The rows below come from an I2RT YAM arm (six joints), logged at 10 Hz.
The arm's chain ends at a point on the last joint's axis. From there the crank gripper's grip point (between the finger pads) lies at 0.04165 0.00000 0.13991 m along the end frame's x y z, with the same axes.
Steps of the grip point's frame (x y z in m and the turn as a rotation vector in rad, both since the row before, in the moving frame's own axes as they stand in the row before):
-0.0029 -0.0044 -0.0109 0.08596 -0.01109 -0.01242
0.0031 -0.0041 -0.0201 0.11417 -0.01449 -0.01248
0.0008 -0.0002 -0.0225 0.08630 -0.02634 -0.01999
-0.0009 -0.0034 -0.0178 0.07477 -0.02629 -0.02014
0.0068 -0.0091 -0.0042 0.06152 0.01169 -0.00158
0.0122 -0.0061 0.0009 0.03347 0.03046 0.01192
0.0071 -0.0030 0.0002 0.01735 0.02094 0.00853
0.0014 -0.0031 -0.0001 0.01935 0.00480 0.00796
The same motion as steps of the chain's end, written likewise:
-0.0013 0.0081 -0.0108 0.08596 -0.01109 -0.01242
0.0052 0.0124 -0.0197 0.11417 -0.01449 -0.01248
0.0046 0.0127 -0.0230 0.08630 -0.02634 -0.01999
0.0029 0.0079 -0.0184 0.07477 -0.02629 -0.02014
0.0052 -0.0004 -0.0034 0.06152 0.01169 -0.00158
0.0079 -0.0020 0.0023 0.03347 0.03046 0.01192
0.0042 -0.0009 0.0011 0.01735 0.02094 0.00853
0.0007 -0.0007 0.0001 0.01935 0.00480 0.00796

